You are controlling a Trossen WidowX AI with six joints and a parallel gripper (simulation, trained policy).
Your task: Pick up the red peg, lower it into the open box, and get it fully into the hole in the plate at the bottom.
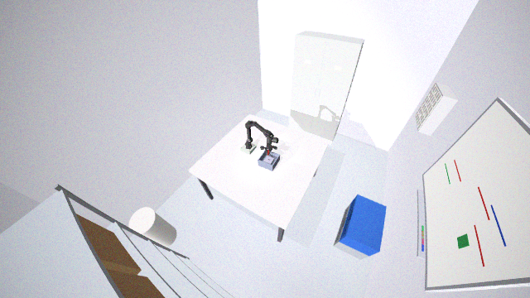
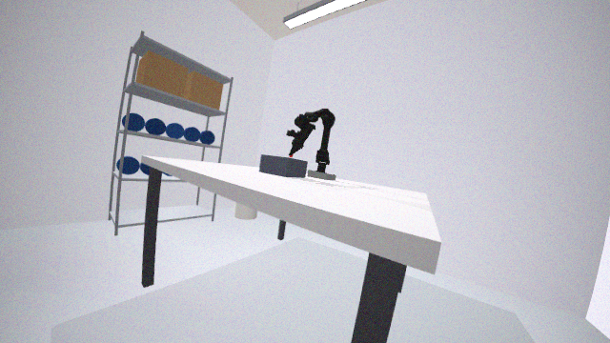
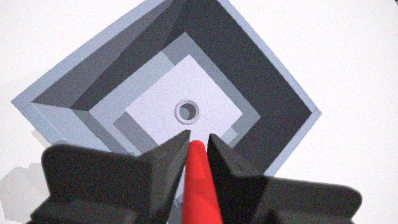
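Right now my gripper tip is 3 cm below the red peg, 2 cm to the right of it and 1 cm past it. From my gripper tip the other things lie so: grey box 9 cm below, 2 cm to the right, 1 cm ahead; then pale plate 7 cm below, 2 cm to the right, 1 cm ahead.
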